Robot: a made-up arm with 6 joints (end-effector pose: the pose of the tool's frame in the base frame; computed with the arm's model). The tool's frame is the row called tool. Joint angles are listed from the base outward.
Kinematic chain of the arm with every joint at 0, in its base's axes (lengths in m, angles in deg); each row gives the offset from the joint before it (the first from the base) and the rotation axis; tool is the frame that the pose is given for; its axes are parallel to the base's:
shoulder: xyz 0 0 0.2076 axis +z
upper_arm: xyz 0 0.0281 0 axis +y
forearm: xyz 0 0 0.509 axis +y
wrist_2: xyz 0 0 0.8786 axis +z
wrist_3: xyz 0 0 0 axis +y
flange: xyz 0 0 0.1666 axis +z
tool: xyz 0 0 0
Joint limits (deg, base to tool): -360..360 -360..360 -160..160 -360..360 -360..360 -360..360
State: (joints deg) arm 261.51 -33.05 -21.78 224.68 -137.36 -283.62
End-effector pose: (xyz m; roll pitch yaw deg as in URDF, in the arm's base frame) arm 0.2317 0.8242 1.1353 -92.60 -48.69 -158.07
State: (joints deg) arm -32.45 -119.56 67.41 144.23 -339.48 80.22
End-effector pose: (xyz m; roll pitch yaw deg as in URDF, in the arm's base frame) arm -1.0542 0.7440 0.5539 64.22 36.39 -151.07
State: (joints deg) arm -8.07 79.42 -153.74 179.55 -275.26 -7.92
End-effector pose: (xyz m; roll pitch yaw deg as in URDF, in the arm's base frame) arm -0.3970 0.0860 0.3829 -176.52 20.67 0.44
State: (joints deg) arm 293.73 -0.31 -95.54 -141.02 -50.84 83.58
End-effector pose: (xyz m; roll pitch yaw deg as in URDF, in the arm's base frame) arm -0.2990 0.9518 0.7162 49.82 -33.95 -166.29
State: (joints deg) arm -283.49 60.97 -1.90 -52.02 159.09 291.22
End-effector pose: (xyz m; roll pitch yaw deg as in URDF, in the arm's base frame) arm 0.2711 1.0497 0.7948 176.24 -47.93 -76.20
